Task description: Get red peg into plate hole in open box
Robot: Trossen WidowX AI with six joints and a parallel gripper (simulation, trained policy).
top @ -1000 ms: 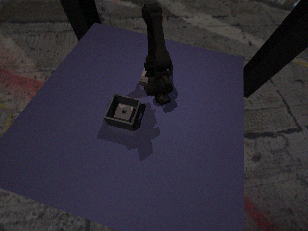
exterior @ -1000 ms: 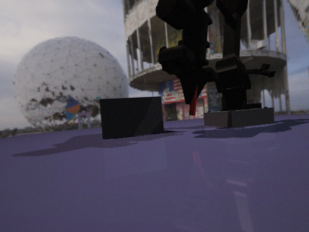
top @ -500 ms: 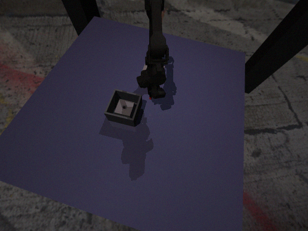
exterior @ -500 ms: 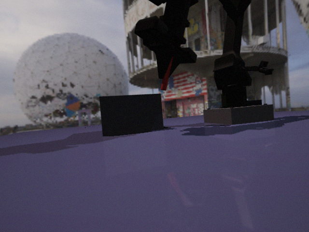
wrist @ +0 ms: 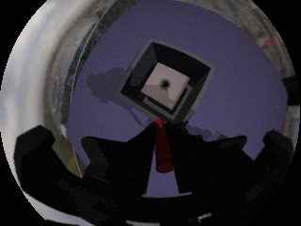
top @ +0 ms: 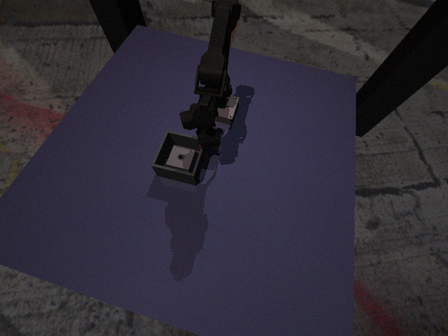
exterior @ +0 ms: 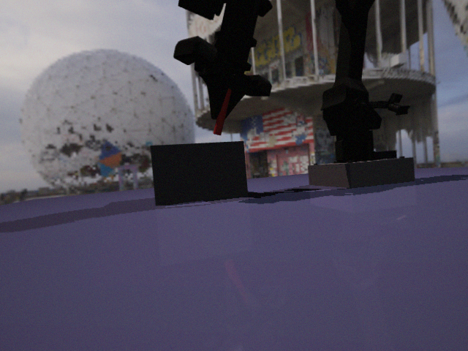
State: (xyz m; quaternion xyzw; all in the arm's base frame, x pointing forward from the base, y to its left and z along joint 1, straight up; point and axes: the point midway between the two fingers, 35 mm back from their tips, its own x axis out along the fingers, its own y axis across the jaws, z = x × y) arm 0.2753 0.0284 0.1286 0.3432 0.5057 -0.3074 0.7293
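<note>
The plate is 4 cm ahead of my gripper tip, 7 cm to the right of it and 9 cm below it. The rest, counted from my gripper tip: red peg: 1 cm behind, 1 cm to the left, 1 cm above; then dark box: 4 cm ahead, 7 cm to the right, 11 cm below.
</note>
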